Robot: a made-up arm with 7 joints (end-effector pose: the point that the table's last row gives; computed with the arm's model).
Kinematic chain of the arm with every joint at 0, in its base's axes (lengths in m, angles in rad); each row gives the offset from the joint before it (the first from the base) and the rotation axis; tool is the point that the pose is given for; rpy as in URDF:
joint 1: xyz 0 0 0.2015 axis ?
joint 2: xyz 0 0 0 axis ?
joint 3: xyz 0 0 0.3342 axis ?
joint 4: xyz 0.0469 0 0 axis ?
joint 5: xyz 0.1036 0 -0.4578 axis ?
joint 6: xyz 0 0 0 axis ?
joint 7: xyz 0.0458 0 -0.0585 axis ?
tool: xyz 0 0 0 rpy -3.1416 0 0
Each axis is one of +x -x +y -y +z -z.
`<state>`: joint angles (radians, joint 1 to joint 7).
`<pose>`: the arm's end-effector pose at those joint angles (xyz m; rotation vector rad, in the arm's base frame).
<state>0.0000 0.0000 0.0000 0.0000 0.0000 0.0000 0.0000</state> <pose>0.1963 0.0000 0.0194 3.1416 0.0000 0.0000</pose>
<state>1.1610 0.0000 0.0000 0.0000 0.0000 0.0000 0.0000</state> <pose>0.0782 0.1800 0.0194 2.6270 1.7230 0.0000</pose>
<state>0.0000 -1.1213 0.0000 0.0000 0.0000 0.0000 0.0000</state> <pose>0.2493 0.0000 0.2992 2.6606 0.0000 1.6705</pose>
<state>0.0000 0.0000 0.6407 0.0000 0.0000 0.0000 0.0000</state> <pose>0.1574 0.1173 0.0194 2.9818 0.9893 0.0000</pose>
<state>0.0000 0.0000 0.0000 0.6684 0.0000 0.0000 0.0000</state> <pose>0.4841 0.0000 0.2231 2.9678 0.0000 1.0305</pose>
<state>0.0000 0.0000 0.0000 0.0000 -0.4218 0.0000 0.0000</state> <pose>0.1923 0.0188 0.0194 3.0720 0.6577 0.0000</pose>
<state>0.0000 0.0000 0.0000 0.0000 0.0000 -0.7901 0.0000</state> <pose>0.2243 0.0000 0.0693 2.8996 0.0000 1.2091</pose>
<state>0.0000 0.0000 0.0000 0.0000 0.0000 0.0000 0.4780</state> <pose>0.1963 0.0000 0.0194 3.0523 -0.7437 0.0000</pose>
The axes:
joint 1: +z
joint 2: +y
joint 3: +z
joint 4: -y
joint 5: -z
joint 6: +y
joint 7: -z

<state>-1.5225 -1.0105 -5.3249 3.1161 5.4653 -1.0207 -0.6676</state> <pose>-0.0820 0.7165 0.5360 -1.8954 0.8894 0.7604</pose>
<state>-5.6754 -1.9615 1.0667 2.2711 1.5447 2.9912 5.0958</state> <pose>-0.7023 -0.1452 0.0313 -0.4365 1.7509 -0.4037</pose>
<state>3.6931 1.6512 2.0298 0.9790 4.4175 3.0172 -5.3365</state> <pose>0.0369 -0.4769 0.3384 1.4506 -1.8406 -1.1287</pose>
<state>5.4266 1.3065 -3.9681 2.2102 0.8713 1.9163 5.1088</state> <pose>0.5631 -0.2582 0.6747 0.2696 -1.2063 -1.0548</pose>
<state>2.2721 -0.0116 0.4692 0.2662 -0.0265 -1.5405 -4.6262</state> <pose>-0.2894 0.1209 0.1827 -1.1891 -0.7503 1.0711</pose>
